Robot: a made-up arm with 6 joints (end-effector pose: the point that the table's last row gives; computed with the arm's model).
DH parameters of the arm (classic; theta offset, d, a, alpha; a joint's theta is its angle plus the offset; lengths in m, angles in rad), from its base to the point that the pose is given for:
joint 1: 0 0.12 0 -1.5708
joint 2: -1.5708 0 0.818 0
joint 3: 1.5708 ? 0 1.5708
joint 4: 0 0.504 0 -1.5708
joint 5: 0 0 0 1.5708
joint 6: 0 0.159 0 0
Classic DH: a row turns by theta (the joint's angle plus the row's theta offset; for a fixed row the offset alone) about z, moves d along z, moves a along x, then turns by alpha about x.
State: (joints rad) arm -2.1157 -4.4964 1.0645 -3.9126 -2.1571 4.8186
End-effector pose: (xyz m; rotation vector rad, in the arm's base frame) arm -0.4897 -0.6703 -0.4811 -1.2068 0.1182 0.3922
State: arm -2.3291 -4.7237 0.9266 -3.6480 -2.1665 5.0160
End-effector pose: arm -0.7047 -0.6817 -0.2697 -1.3973 0.7177 0.2033
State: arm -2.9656 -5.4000 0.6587 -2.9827 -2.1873 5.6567
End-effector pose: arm -1.0243 -0.2243 0.5231 -1.0696 2.3471 -0.3725
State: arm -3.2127 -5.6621 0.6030 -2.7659 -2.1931 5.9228
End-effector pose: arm -0.9063 -0.0040 0.8120 -0.6704 2.8153 -0.5637
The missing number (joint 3, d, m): 0.021
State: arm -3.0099 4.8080 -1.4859 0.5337 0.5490 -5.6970
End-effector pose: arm 0.9990 0.0686 -0.4183 -2.4577 1.3662 -1.0170
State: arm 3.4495 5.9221 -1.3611 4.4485 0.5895 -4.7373
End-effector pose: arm 0.8519 0.3384 0.7665 -1.9026 -1.1144 -1.5613
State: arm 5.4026 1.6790 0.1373 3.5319 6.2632 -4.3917
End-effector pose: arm 0.9439 -1.1083 -0.1323 0.0150 2.0141 -1.1739
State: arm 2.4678 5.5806 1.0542 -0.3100 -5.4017 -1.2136
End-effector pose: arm 0.1747 -0.1185 1.2721 -1.2314 -0.2487 0.7729
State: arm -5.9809 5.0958 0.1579 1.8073 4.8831 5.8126
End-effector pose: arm -1.1015 -0.4811 0.7311 0.9456 -1.2942 2.0146
